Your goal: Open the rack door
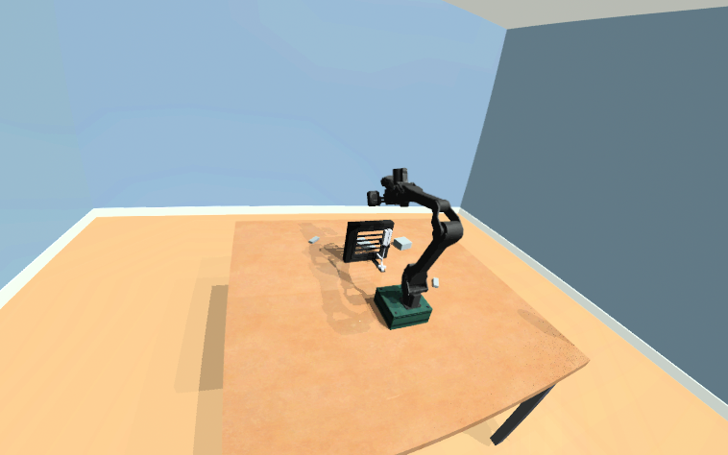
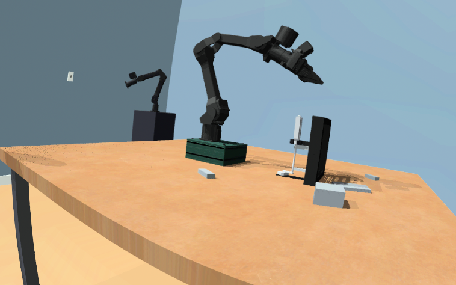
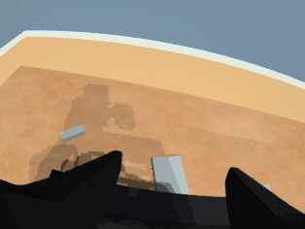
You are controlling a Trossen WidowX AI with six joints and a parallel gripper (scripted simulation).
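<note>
My gripper tip is now 20 cm above the grey upright handle, 6 cm past it and 4 cm to the left of it. From my gripper tip the other things lie so: flat grey plate: 31 cm below, 14 cm ahead, 4 cm to the right.
</note>
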